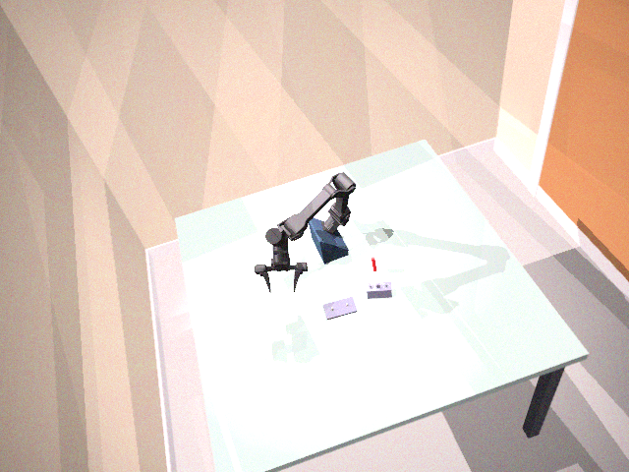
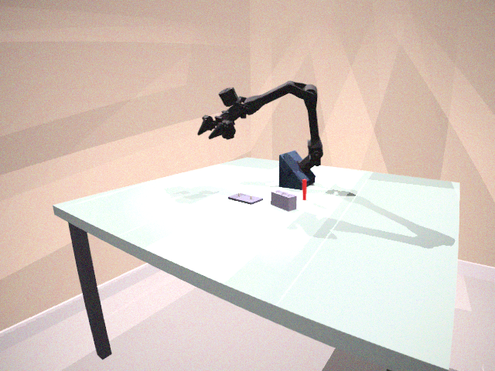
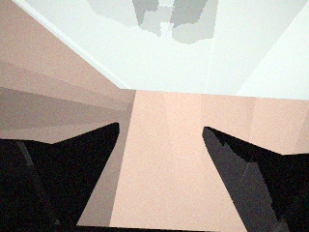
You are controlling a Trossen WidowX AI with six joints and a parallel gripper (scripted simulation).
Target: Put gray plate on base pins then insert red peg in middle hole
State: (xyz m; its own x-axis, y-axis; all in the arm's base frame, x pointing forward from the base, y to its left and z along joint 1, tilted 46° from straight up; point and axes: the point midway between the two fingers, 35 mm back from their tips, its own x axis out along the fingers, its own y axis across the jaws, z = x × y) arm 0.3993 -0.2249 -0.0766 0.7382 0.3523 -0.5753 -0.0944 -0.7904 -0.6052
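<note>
My gripper tip is 7 cm past the gray plate, 35 cm to the right of it and 20 cm above it. Round my gripper tip: pin base (4 cm behind, 19 cm to the left, 23 cm below); red peg (19 cm behind, 36 cm to the left, 20 cm below).
</note>
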